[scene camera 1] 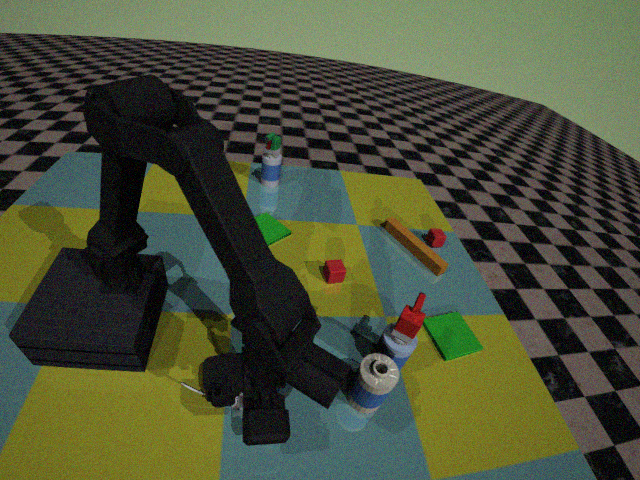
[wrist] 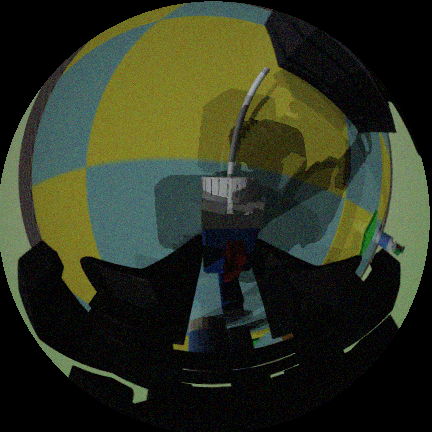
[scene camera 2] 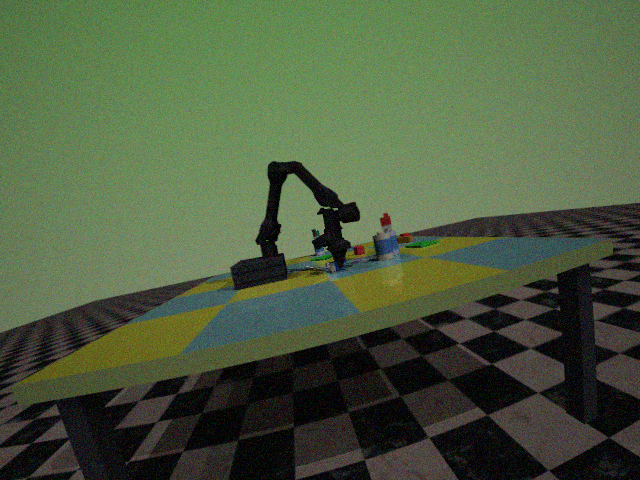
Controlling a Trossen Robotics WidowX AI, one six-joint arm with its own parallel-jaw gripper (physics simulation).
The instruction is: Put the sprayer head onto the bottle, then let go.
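Places are measured from the arm's base along level axes (x ahead, y left, z up), in centimetres.
Where they show: gripper, fingertip midpoint: (scene camera 1: 260,396) (wrist: 225,240) (scene camera 2: 339,266); arm's base, link origin: (scene camera 1: 121,279) (scene camera 2: 269,256).
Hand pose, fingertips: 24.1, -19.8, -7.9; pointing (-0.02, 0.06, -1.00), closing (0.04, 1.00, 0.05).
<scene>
Each offset is from my fingertips to the top centre of the thing, as dx, dy, dz. "pt": to the spot under its first point.
The sprayer head @[pt -3.8, -1.3, +1.9] (scene camera 1: 237,401) (scene camera 2: 331,267) (wrist: 212,186) has a white ribbed collar, a blue body, a red trigger and a thin curved tube. It lies on its side, low at the table, with the tube pointing towards the arm's base. My gripper (scene camera 1: 264,424) (scene camera 2: 338,264) (wrist: 225,240) points down and is shut on its blue body. In scene camera 1 a finger hides most of the head. I cannot tell whether the head touches the table. The open bottle @[+18.2, -1.8, +9.4] (scene camera 1: 373,386) (scene camera 2: 386,246), white with a blue band, stands upright to the right of the gripper, apart from it.
Close behind the open bottle stands a bottle with a red sprayer @[+24.7, +4.2, +16.1] (scene camera 1: 410,321) (scene camera 2: 385,221). A green-topped bottle @[+7.0, +69.1, +16.1] (scene camera 1: 271,167) stands at the back. Green tiles @[+41.9, +8.2, -0.2] (scene camera 1: 453,335) @[+4.0, +44.4, -0.2] (scene camera 1: 271,228), red cubes @[+19.0, +27.3, +2.9] (scene camera 1: 334,271) @[+52.8, +39.1, +2.9] (scene camera 1: 435,238) and an orange bar @[+44.5, +36.7, +2.0] (scene camera 1: 415,246) lie around.
</scene>
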